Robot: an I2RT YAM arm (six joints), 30 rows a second.
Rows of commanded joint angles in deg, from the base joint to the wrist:
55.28 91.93 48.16 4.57 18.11 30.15
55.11 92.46 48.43 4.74 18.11 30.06
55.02 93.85 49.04 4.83 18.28 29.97
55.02 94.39 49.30 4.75 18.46 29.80
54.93 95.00 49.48 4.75 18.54 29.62
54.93 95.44 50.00 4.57 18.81 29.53
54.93 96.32 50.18 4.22 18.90 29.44
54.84 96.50 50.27 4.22 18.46 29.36
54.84 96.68 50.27 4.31 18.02 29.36
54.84 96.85 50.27 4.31 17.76 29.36
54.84 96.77 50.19 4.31 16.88 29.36
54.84 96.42 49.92 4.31 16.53 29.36
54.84 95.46 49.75 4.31 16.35 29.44
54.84 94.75 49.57 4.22 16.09 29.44
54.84 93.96 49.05 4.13 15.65 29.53
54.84 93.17 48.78 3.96 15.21 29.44
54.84 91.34 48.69 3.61 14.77 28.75
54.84 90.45 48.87 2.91 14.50 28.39
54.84 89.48 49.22 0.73 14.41 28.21
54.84 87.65 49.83 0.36 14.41 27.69
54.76 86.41 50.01 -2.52 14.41 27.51
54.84 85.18 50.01 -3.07 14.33 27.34
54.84 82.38 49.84 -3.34 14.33 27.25
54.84 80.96 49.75 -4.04 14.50 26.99
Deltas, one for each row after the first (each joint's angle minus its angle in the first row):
-0.17 0.53 0.27 0.17 0.00 -0.09
-0.26 1.92 0.88 0.26 0.17 -0.18
-0.26 2.46 1.14 0.18 0.35 -0.35
-0.35 3.07 1.32 0.18 0.43 -0.53
-0.35 3.51 1.84 0.00 0.70 -0.62
-0.35 4.39 2.02 -0.35 0.79 -0.71
-0.44 4.57 2.11 -0.35 0.35 -0.79
-0.44 4.75 2.11 -0.26 -0.09 -0.79
-0.44 4.92 2.11 -0.26 -0.35 -0.79
-0.44 4.84 2.03 -0.26 -1.23 -0.79
-0.44 4.49 1.76 -0.26 -1.58 -0.79
-0.44 3.53 1.59 -0.26 -1.76 -0.71
-0.44 2.82 1.41 -0.35 -2.02 -0.71
-0.44 2.03 0.89 -0.44 -2.46 -0.62
-0.44 1.24 0.62 -0.61 -2.90 -0.71
-0.44 -0.59 0.53 -0.96 -3.34 -1.40
-0.44 -1.48 0.71 -1.66 -3.61 -1.76
-0.44 -2.45 1.06 -3.84 -3.70 -1.94
-0.44 -4.28 1.67 -4.21 -3.70 -2.46
-0.52 -5.52 1.85 -7.09 -3.70 -2.64
-0.44 -6.75 1.85 -7.64 -3.78 -2.81
-0.44 -9.55 1.68 -7.91 -3.78 -2.90
-0.44 -10.97 1.59 -8.61 -3.61 -3.16

